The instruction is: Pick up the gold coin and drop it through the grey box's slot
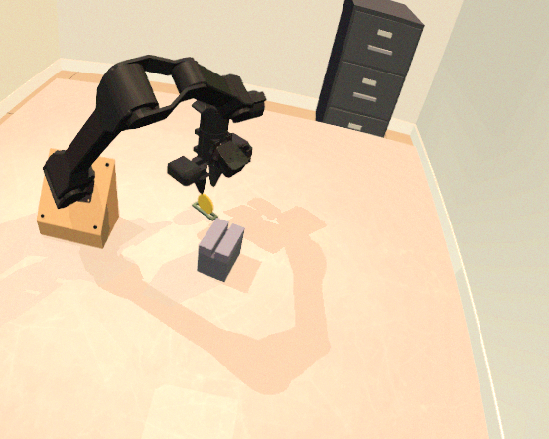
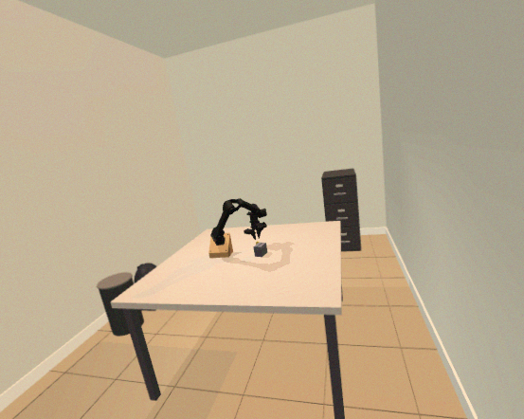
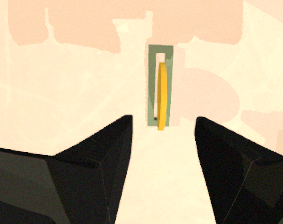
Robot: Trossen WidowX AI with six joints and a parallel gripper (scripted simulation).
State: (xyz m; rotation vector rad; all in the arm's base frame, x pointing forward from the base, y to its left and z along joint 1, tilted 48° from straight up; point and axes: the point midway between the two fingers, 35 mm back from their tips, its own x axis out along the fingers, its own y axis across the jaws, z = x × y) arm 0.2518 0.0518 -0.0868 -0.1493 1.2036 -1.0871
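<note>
The gold coin is 4 cm below my gripper tip.
</note>
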